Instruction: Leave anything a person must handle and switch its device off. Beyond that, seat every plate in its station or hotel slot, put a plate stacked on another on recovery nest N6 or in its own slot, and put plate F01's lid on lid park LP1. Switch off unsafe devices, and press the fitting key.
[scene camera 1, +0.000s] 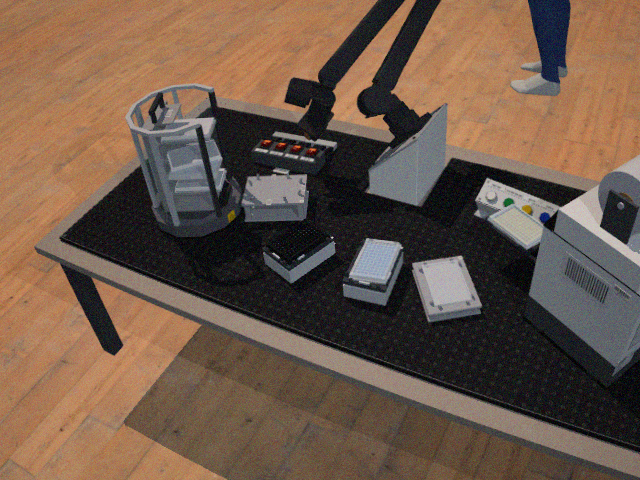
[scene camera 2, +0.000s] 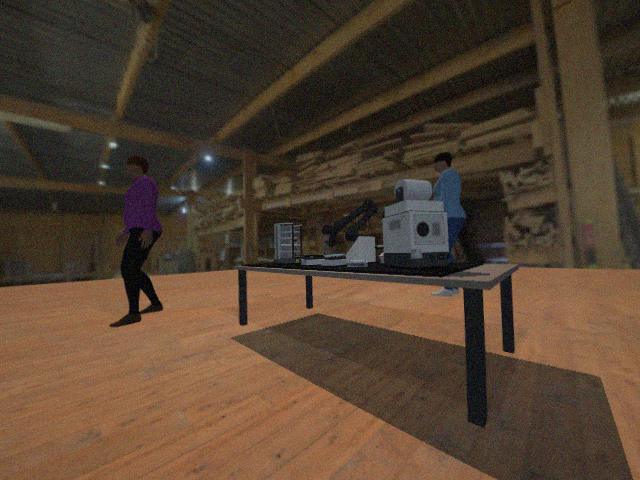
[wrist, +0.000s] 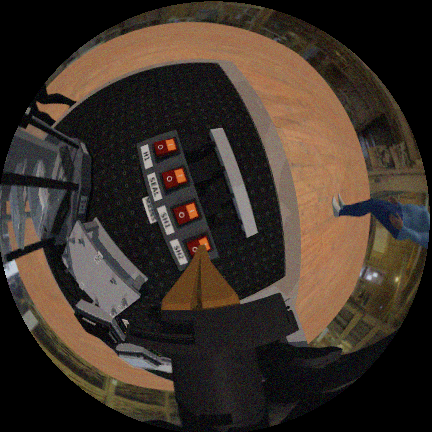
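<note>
My gripper is shut and empty, its tips over the SH2 switch and partly hiding it; contact cannot be told. The switch box also bears the H1, SEAL and SH1 switches; all show orange on the I side. The hotel holds several plates at uneven angles. A blue-white plate and a black plate sit on separate stations. A pale yellow plate lies tilted against the key panel. A white plate-like piece lies on a low nest.
A grey nest stands between hotel and black plate. A grey bar lies behind the switches. A white wedge stands beside the arm. A large white device is at right. People in purple and blue stand beyond the table.
</note>
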